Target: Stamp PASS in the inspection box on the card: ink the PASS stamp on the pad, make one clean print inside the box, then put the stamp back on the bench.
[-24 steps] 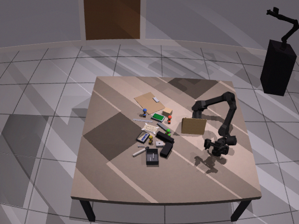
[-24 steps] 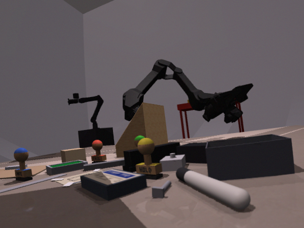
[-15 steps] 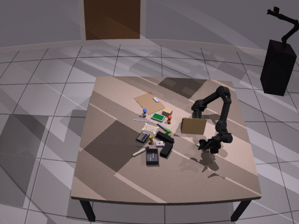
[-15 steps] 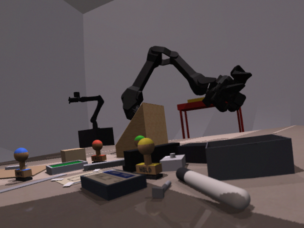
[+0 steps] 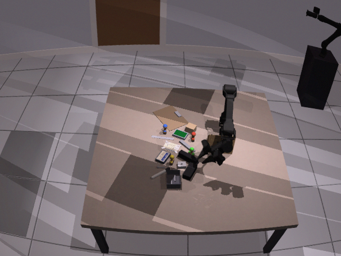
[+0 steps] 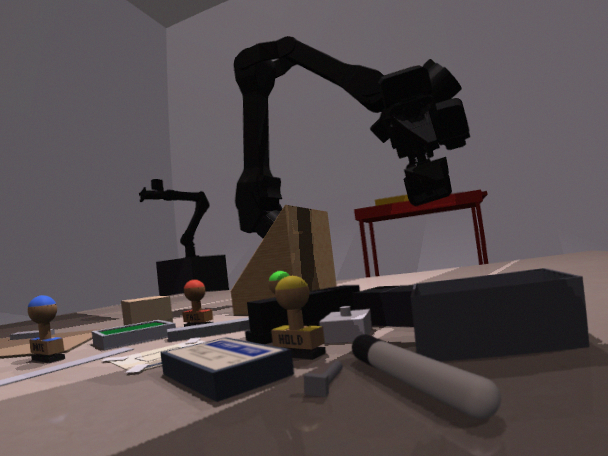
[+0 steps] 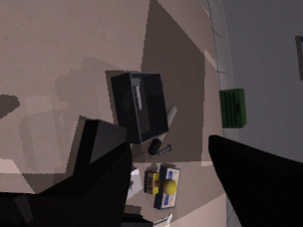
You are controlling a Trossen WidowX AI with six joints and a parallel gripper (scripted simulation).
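The green-knobbed stamp is 60 mm ahead of my gripper tip, 190 mm to the right of it and 150 mm below it. From my gripper tip the other things lie so: yellow-knobbed hold stamp 170 mm ahead, 110 mm to the right, 150 mm below; white cylinder 210 mm ahead, 20 mm to the right, 160 mm below; dark box 140 mm ahead, 40 mm to the left, 160 mm below.
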